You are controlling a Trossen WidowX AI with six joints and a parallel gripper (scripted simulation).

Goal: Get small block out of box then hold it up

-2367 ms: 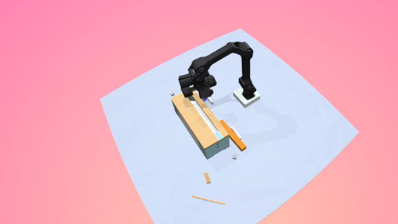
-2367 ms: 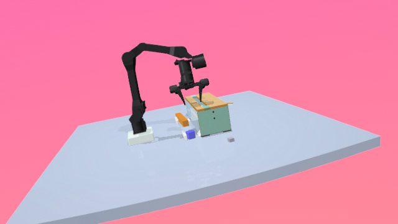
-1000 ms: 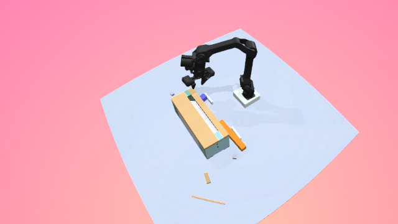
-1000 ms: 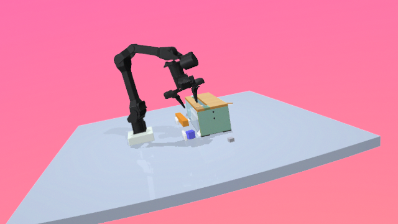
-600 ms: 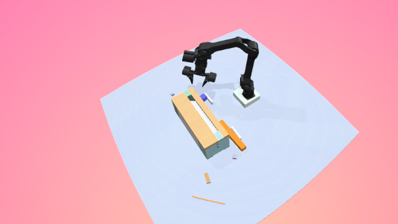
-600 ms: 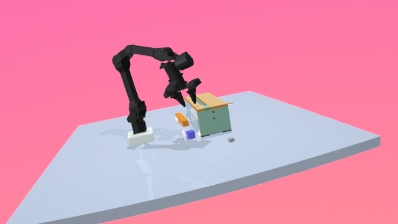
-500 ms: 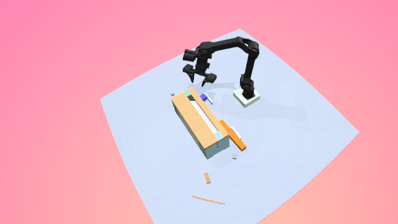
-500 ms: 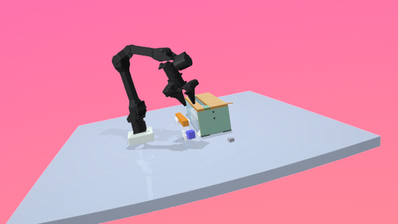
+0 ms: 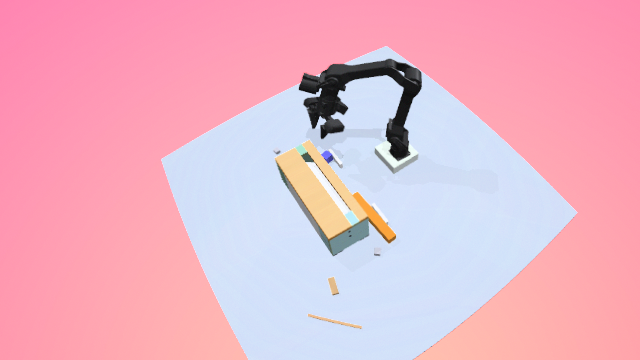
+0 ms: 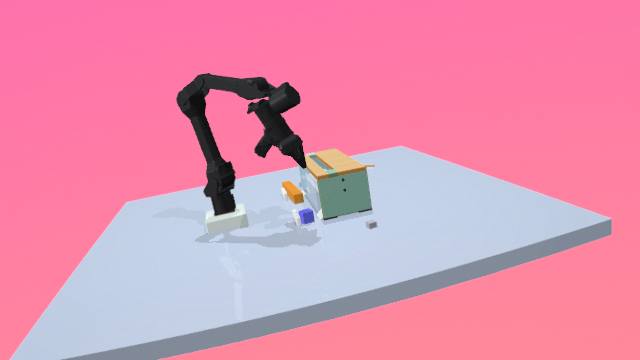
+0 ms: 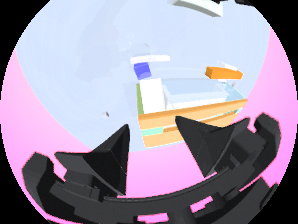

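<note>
My gripper tip is now 2 cm past the blue block and 14 cm above it. From my gripper tip the other things lie so: box (6 cm ahead, 17 cm to the left, 10 cm below); then thin stick (29 cm ahead, 57 cm to the left, 16 cm below); then orange bar (1 cm behind, 32 cm to the left, 15 cm below).
</note>
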